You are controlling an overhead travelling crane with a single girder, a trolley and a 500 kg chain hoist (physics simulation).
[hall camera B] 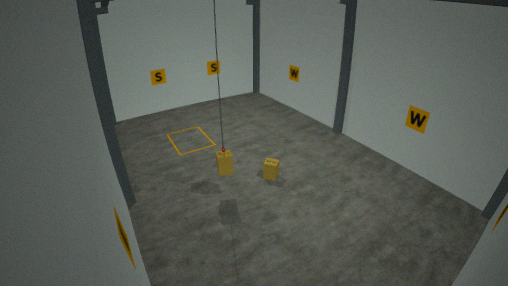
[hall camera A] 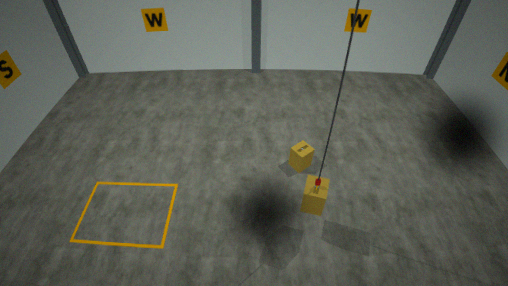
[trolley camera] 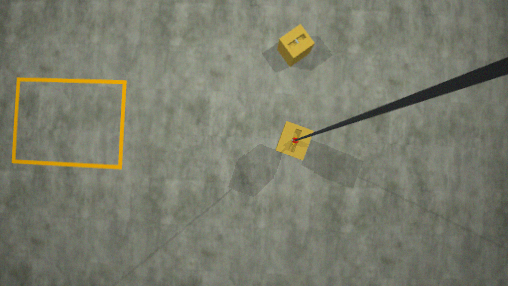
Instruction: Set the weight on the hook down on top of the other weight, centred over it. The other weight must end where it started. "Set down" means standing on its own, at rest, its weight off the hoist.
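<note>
The hook (hall camera A: 318, 182) (hall camera B: 223, 150) (trolley camera: 295, 140), a small red block at the end of the chain, is shut on a yellow weight (hall camera A: 315, 200) (hall camera B: 225, 164) (trolley camera: 289, 148). This weight hangs upright above the floor, its shadows lying apart from it. The other yellow weight (hall camera A: 301, 158) (hall camera B: 271, 170) (trolley camera: 296, 45) stands upright on the floor, with a recessed slot in its top. The two are apart: the standing one is behind and slightly left of the hanging one in hall camera A, to its right in hall camera B, and above it in the trolley camera view.
An orange rectangle outline (hall camera A: 170, 216) (hall camera B: 173, 144) (trolley camera: 123, 125) is marked on the floor, left of both weights in all three views. Walls with lettered signs and grey columns (hall camera A: 256, 37) (hall camera B: 345, 67) bound the hall. Dark blurred spots cover parts of hall camera A's view.
</note>
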